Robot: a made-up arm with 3 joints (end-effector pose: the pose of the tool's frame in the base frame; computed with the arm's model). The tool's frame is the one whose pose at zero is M.
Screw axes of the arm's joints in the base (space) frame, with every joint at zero. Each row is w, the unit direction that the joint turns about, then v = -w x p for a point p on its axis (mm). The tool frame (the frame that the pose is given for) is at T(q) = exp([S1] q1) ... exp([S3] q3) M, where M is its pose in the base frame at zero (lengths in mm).
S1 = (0, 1, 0, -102.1, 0, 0)
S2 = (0, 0, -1, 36, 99.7, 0)
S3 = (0, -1, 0, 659.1, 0, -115)
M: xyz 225.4 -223.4 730.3 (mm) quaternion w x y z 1 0 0 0
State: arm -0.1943 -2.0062 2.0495
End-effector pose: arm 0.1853 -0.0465 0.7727 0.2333 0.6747 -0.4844 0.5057
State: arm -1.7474 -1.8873 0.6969
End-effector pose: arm -0.7177 0.0739 0.2390 0.2005 -0.4060 -0.5515 0.7006
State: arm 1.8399 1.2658 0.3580
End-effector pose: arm 0.6521 -0.1817 -0.0249 0.5949 -0.5269 0.5443 -0.2688
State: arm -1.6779 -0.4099 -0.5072
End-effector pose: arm -0.5954 -0.1495 0.3485 0.8161 -0.1807 -0.5409 0.0937
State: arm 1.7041 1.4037 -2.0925
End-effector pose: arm 0.4328 -0.0889 0.1262 0.2457 -0.1246 -0.7231 0.6335
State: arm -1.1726 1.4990 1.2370
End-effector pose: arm -0.6653 -0.0337 0.2861 0.2620 -0.0219 -0.6835 -0.6809
